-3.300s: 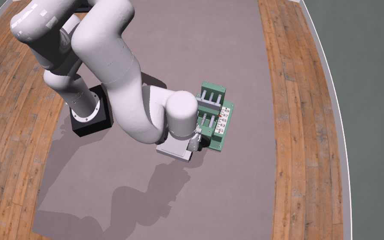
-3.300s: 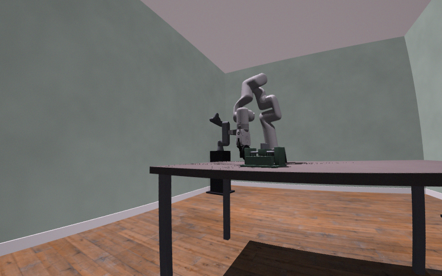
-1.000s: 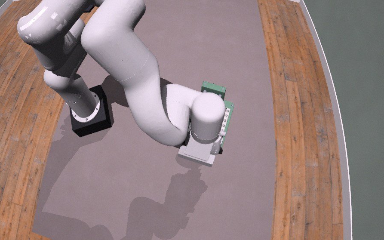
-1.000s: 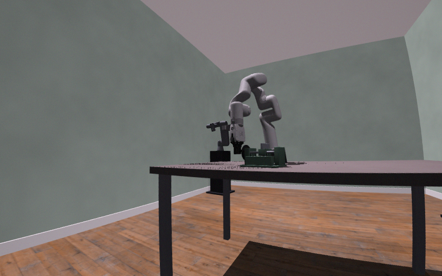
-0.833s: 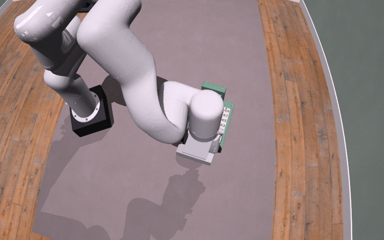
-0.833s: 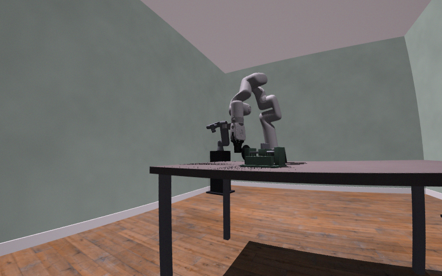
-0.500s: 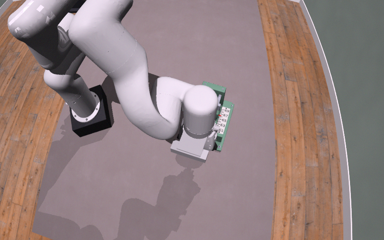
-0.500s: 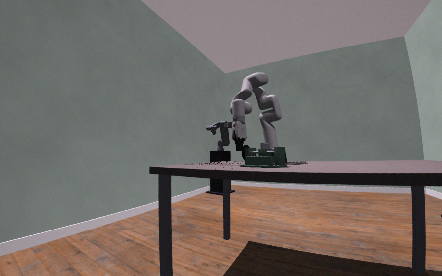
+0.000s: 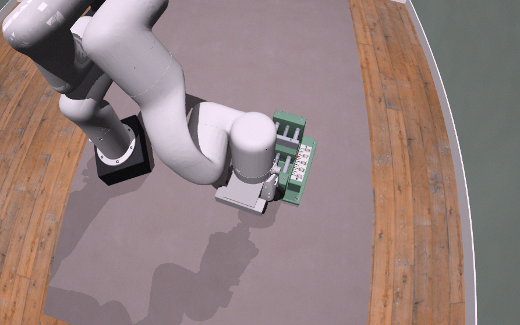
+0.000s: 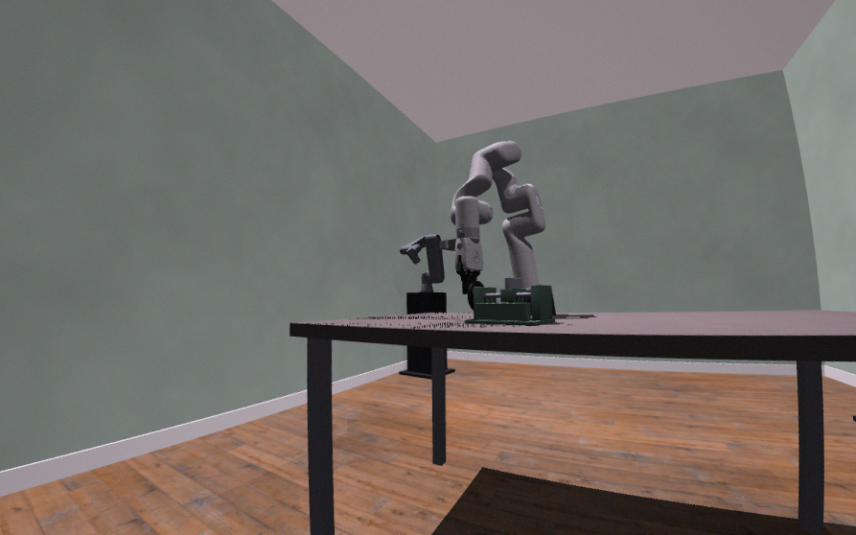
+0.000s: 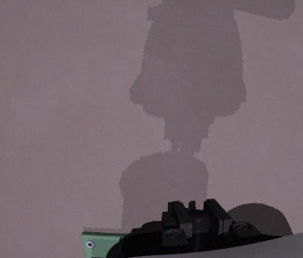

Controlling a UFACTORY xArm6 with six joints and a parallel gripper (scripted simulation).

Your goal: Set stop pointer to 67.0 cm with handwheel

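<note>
My hand is 10 mm short of the black handwheel, 20 mm to the right of it and 10 mm above it. The rest, counted from my hand: stop block: 50 mm ahead, 160 mm to the left, 10 mm below.
</note>
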